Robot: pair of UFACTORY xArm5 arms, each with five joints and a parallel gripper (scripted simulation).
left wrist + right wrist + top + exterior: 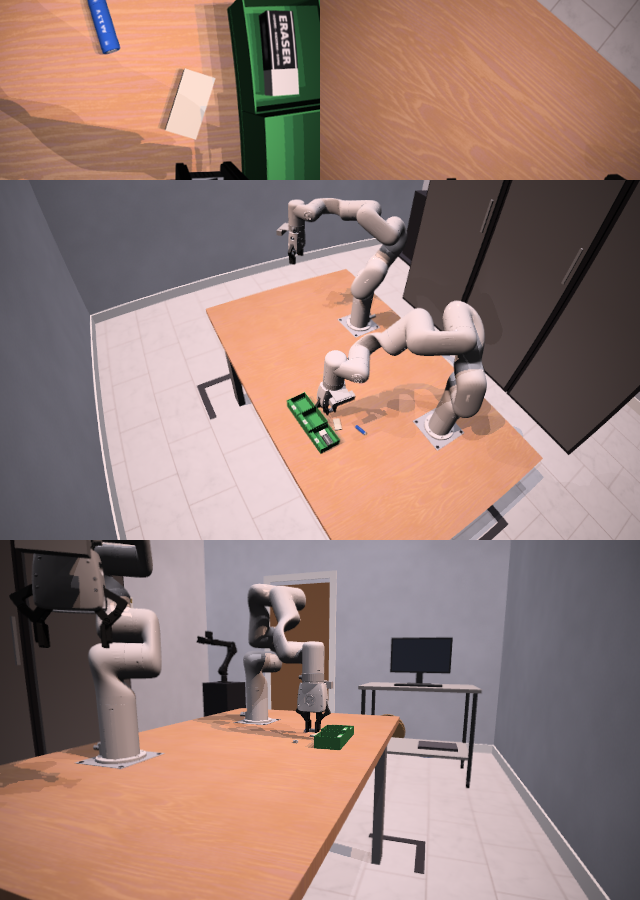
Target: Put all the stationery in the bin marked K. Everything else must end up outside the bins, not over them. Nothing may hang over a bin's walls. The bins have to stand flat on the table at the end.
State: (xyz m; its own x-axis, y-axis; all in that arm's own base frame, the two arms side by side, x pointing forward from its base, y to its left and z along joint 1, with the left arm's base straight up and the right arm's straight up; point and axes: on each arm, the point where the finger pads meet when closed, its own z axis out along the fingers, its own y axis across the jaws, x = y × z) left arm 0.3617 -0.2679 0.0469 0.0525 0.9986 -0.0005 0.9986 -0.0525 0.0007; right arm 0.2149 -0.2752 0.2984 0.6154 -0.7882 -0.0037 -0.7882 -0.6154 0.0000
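Note:
My left hand is 6 cm short of the black-and-white eraser, 9 cm to the right of it and 3 cm above it. Round my left hand: silver sharpener (1 cm below); then cream block (1 cm behind, 5 cm to the left, 5 cm below); then three joined green bins (8 cm ahead, 1 cm to the left, 2 cm below).

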